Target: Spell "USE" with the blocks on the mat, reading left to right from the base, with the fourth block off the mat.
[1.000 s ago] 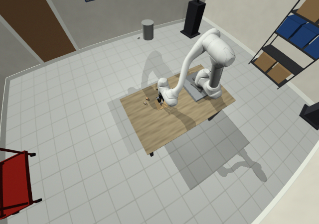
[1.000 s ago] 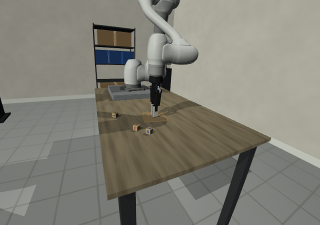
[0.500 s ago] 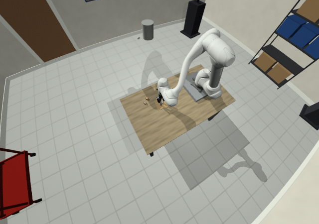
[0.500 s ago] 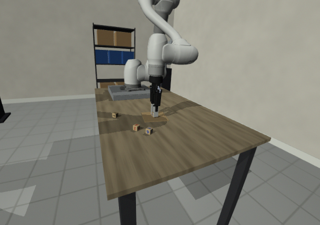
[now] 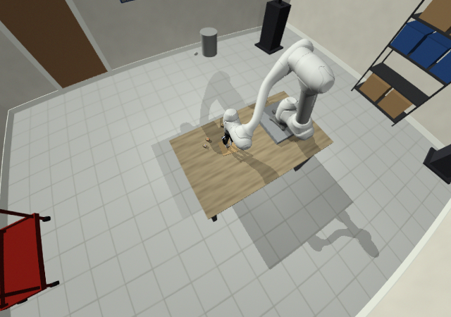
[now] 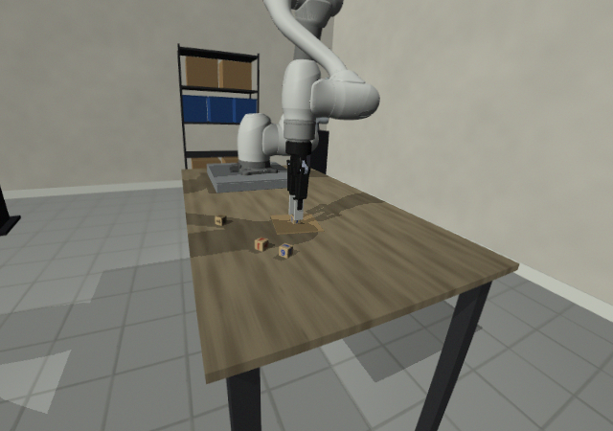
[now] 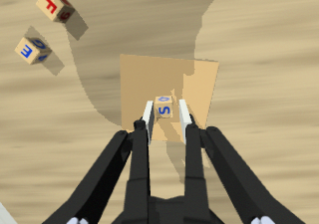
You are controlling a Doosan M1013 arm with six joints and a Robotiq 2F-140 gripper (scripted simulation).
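My gripper is now 50 mm above the tan mat.
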